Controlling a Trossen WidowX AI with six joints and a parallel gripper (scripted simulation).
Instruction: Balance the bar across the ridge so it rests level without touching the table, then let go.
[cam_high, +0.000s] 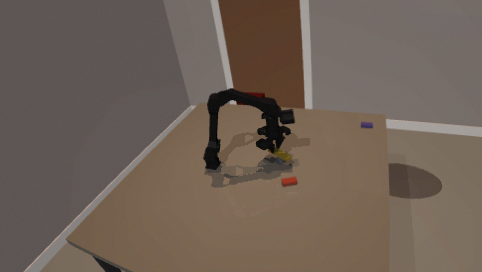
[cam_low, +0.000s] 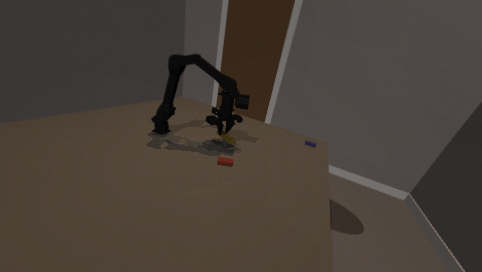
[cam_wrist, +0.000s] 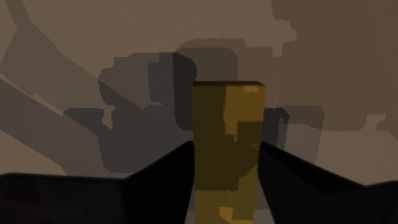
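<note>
Right now my gripper tip is 30 mm short of the yellow bar and 10 mm to the left of it. Also, from my gripper tip: red block 110 mm ahead, 150 mm to the right, 40 mm below; then small purple block 430 mm ahead, 390 mm to the left, 40 mm below.
</note>
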